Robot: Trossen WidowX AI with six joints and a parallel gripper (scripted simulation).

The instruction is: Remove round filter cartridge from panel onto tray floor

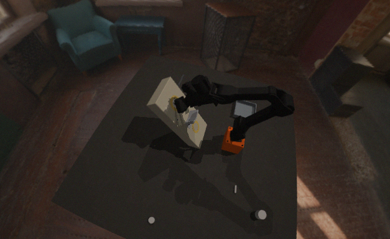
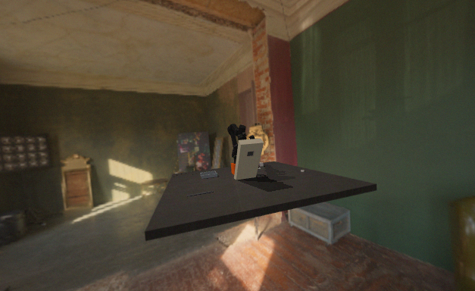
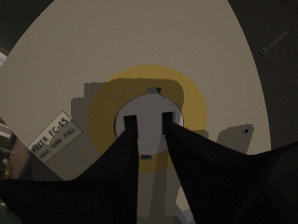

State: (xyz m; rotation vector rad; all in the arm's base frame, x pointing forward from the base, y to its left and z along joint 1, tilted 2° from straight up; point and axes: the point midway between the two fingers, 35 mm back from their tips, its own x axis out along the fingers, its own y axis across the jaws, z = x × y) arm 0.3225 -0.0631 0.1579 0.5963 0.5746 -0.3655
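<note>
The round filter cartridge lies 1 cm ahead of my gripper tip and 1 cm below it. Also, from my gripper tip: tray: 46 cm behind, 20 cm to the right, 25 cm below; then grey bracket: 8 cm behind, 2 cm to the left, 10 cm below; then beige service panel: 3 cm behind, 1 cm to the left, 8 cm below.
</note>
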